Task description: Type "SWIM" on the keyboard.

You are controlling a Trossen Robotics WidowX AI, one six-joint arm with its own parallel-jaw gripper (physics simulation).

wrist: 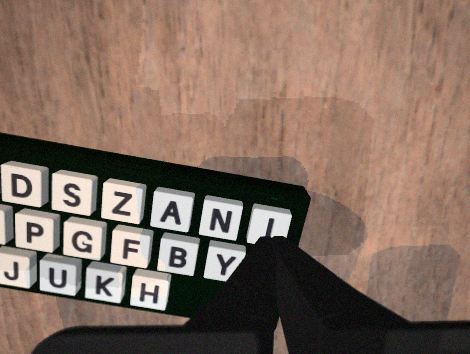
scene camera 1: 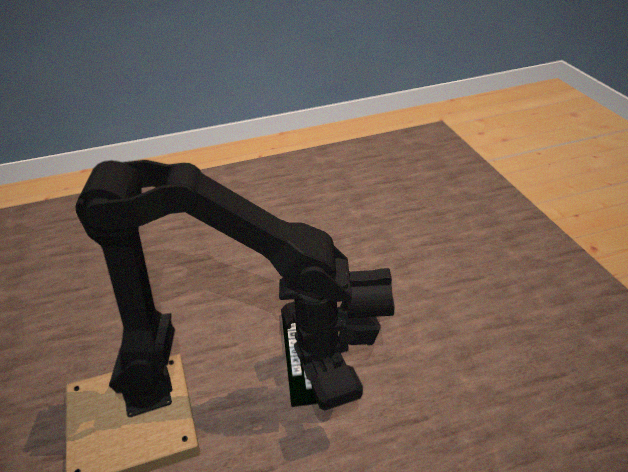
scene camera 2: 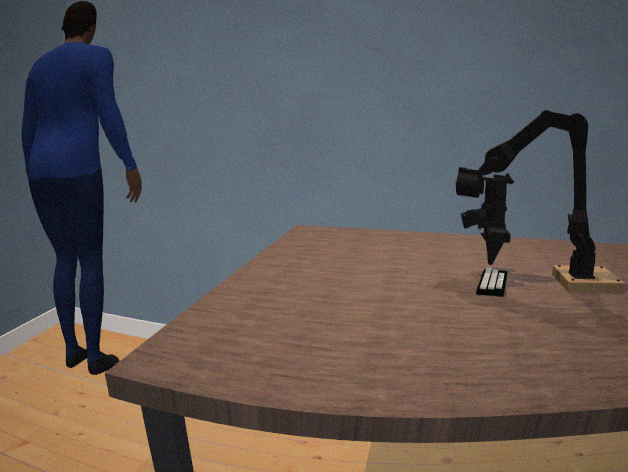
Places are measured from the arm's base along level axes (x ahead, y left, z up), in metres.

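Pixels of known places: gripper, fingertip midpoint: point(wrist: 271, 248) point(scene camera 2: 490, 264); arm's base, link origin: point(scene camera 1: 147, 393) point(scene camera 2: 581, 275).
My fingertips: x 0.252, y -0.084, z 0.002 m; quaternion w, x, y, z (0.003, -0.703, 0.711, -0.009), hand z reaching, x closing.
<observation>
For each thing: its middle in the pictures, then the offset to it from my fingertips. Level surfaces: height alone.
- dark green keyboard, body centre: point(wrist: 58, 225) point(scene camera 1: 305, 351) point(scene camera 2: 493, 281) dx +0.003, dy +0.086, dz -0.019 m
- I key, body centre: point(wrist: 268, 226) dx +0.002, dy +0.000, dz -0.013 m
- S key, body centre: point(wrist: 74, 192) dx +0.019, dy +0.073, dz -0.013 m
- brown table, surface height: dz -0.028 m
A dark green keyboard point(scene camera 1: 300, 394) point(scene camera 2: 491, 292) point(wrist: 185, 305) with white letter keys lies flat on the table. In the wrist view the I key point(wrist: 269, 223) is at the right end of the top row, its lower part covered by the fingertips. The S key point(wrist: 74, 194) shows further left in the same row. The W and M keys do not show in the wrist view. My gripper point(scene camera 2: 490, 262) point(wrist: 271, 248) is shut and empty, pointing down above the keyboard. In scene camera 2 a small gap shows between the fingertips and the keys. In scene camera 1 the fingertips are hidden.
The arm's wooden base plate point(scene camera 1: 131, 446) point(scene camera 2: 593, 286) stands on the brown table point(scene camera 1: 456, 355) point(scene camera 2: 304, 355). A person in blue point(scene camera 2: 65, 111) stands beyond the table's left edge in scene camera 2. A blue wall point(scene camera 1: 304, 60) point(scene camera 2: 304, 126) is behind.
</observation>
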